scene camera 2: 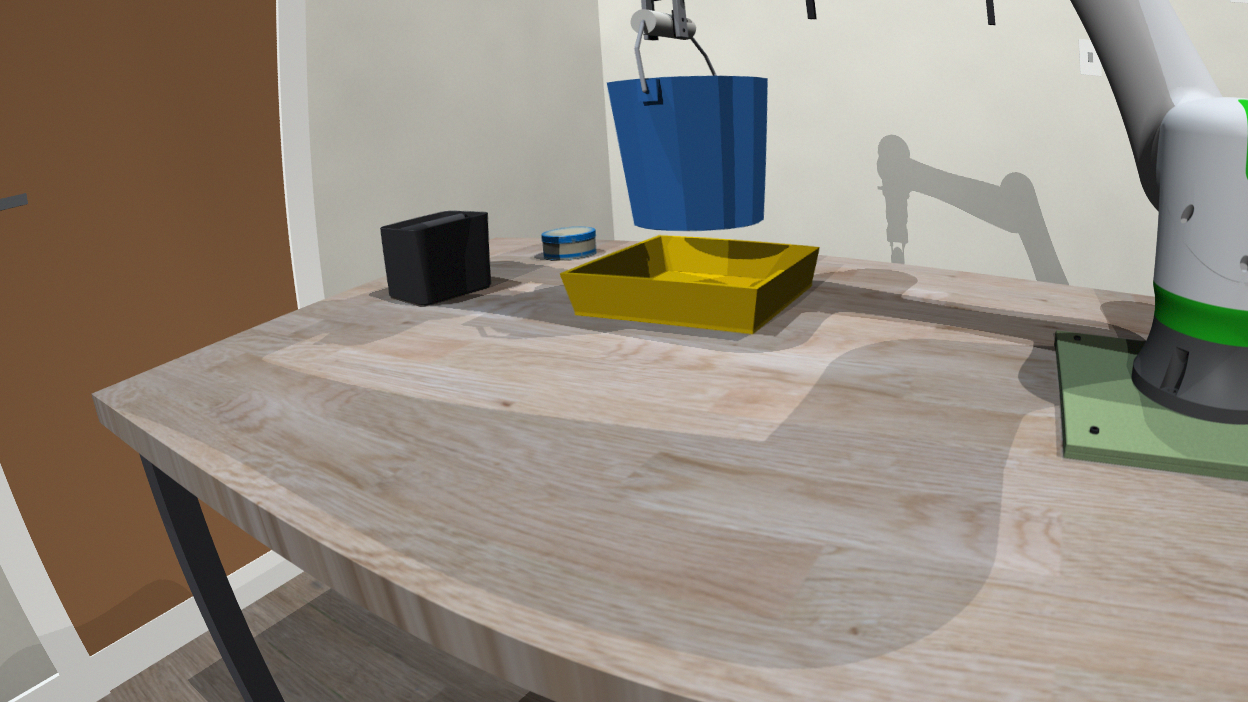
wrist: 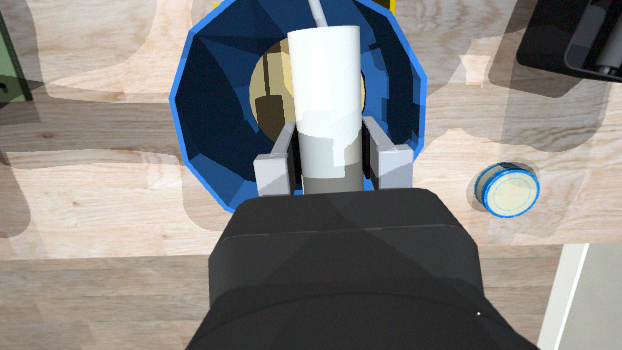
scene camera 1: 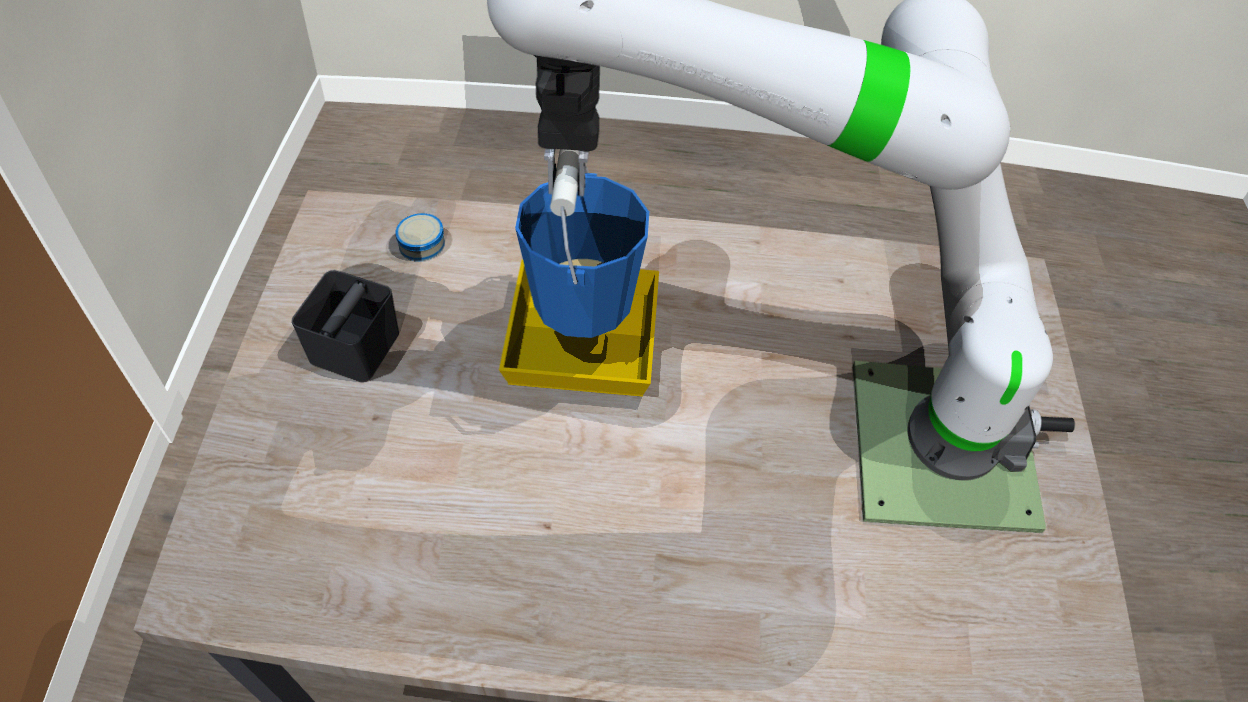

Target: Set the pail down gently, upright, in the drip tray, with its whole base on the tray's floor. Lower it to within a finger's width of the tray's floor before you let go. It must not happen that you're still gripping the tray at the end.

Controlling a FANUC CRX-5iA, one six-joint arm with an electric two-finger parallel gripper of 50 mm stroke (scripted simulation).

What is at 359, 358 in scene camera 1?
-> A black box.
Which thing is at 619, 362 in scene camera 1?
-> A yellow drip tray.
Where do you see a black box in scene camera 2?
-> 424, 266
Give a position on a blue pail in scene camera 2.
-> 693, 148
